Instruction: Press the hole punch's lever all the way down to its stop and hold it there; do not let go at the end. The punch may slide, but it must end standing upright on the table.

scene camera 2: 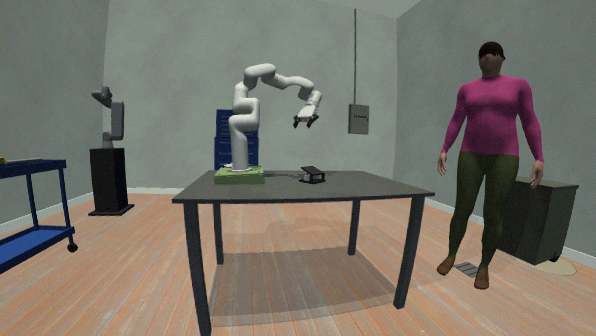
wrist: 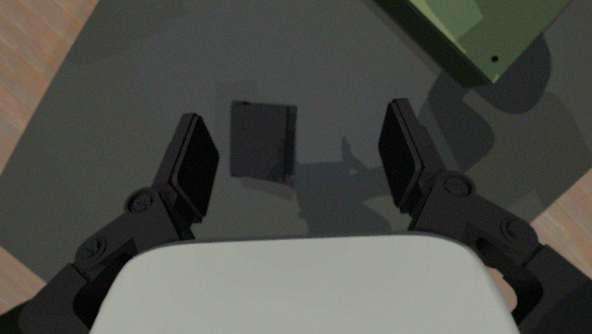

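Where they show: gripper, fingertip midpoint: [scene camera 2: 301, 126] [wrist: 295, 128]; arm's base at its link origin: [scene camera 2: 240, 170].
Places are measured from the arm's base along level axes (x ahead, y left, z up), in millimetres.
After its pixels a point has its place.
The black hole punch [scene camera 2: 313, 175] @[z -11, x 387, y -151 mm] [wrist: 260, 142] @[z 14, x 401, y -84 mm] stands upright on the table. In the scene view its lever [scene camera 2: 312, 170] @[z 10, x 400, y -98 mm] is raised and slopes, its left end higher than its right. In the wrist view the punch shows from above, as a dark rectangle left of the middle between the fingers but far below them. My gripper [scene camera 2: 305, 121] @[z 259, x 337, y -51 mm] [wrist: 295, 128] @[z 259, x 337, y -51 mm] is open wide and empty. It hangs tilted, high above the punch, and does not touch it.
The dark table [scene camera 2: 280, 192] @[z -58, x 162, y -326 mm] [wrist: 100, 165] @[z -58, x 637, y -318 mm] carries the arm's green base block [scene camera 2: 239, 176] @[z -17, x -12, y -116 mm] [wrist: 505, 30] @[z 8, x 73, y 99 mm], left of the punch in the scene view. A person [scene camera 2: 495, 115] stands right of the table. A blue cart [scene camera 2: 35, 167] stands at the far left.
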